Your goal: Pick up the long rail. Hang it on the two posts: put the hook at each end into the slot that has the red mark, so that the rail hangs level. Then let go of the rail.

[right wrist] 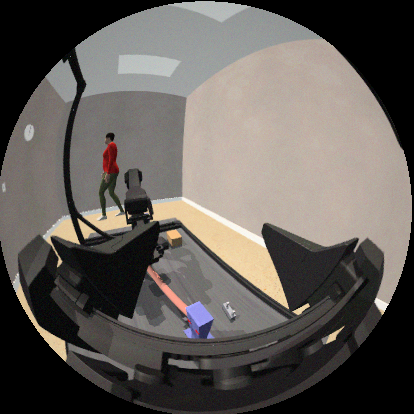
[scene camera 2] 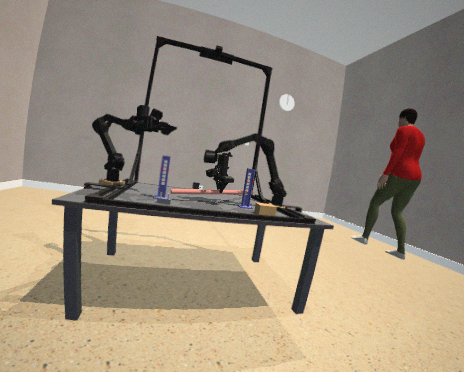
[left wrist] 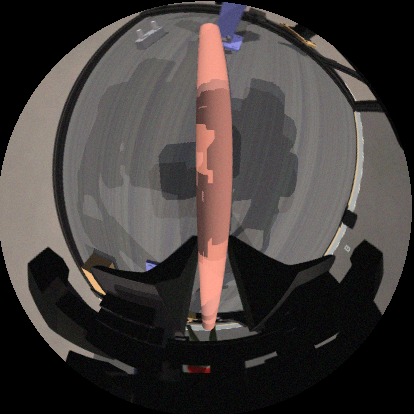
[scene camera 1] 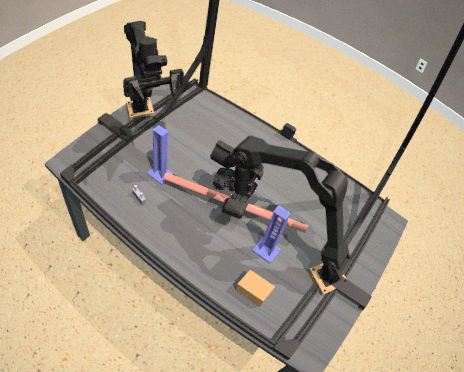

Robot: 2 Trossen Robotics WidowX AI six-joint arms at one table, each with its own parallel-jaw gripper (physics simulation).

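Seen in the pictures: left gripper, between the fingertips: [scene camera 2: 219, 192] [left wrist: 212, 240]; right gripper, between the fingertips: [right wrist: 212, 227] [scene camera 2: 171, 126] [scene camera 1: 158, 97]; left arm's base, origin of its link: [scene camera 2: 276, 205] [scene camera 1: 329, 275]; right arm's base, origin of its link: [scene camera 2: 112, 180] [scene camera 1: 139, 106].
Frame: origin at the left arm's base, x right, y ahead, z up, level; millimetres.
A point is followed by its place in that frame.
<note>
The long pink rail [scene camera 1: 190, 186] {y 439, x -295, z 34 mm} [scene camera 2: 187, 191] {y 448, x -307, z 26 mm} [left wrist: 215, 210] {y 342, x -192, z 47 mm} [right wrist: 170, 295] {y 446, x -282, z 36 mm} is roughly level, slightly above the table. My left gripper [scene camera 2: 222, 190] {y 319, x -169, z 34 mm} [left wrist: 212, 240] {y 319, x -169, z 34 mm} points down and is shut on it, nearer its right-hand end in scene camera 1. The end hooks are not clear. The left-hand blue post [scene camera 1: 160, 155] {y 573, x -356, z 61 mm} [scene camera 2: 164, 177] {y 564, x -351, z 75 mm} [left wrist: 232, 17] [right wrist: 200, 320] {y 576, x -363, z 189 mm} stands near one rail end. The right-hand blue post [scene camera 1: 272, 235] {y 178, x -136, z 59 mm} [scene camera 2: 248, 187] {y 165, x -128, z 86 mm} stands before the other end in scene camera 1. Both posts have red marks. My right gripper [scene camera 2: 174, 128] {y 552, x -371, z 336 mm} [right wrist: 212, 227] {y 552, x -371, z 336 mm} is open and empty, raised high at the left.
An orange-tan block [scene camera 1: 255, 287] {y 48, x -246, z 26 mm} [scene camera 2: 266, 209] {y 46, x -271, z 7 mm} [right wrist: 174, 238] {y 96, x -253, z 21 mm} lies near the right-hand post. A small grey pronged piece [scene camera 1: 139, 194] {y 484, x -458, z 0 mm} [left wrist: 150, 36] [right wrist: 229, 310] {y 492, x -460, z 0 mm} lies near the left-hand post. A black frame [scene camera 2: 264, 100] {y 222, x 356, z 740 mm} rises over the far side of the table [scene camera 1: 195, 260] {y 212, x -362, z -24 mm}.
</note>
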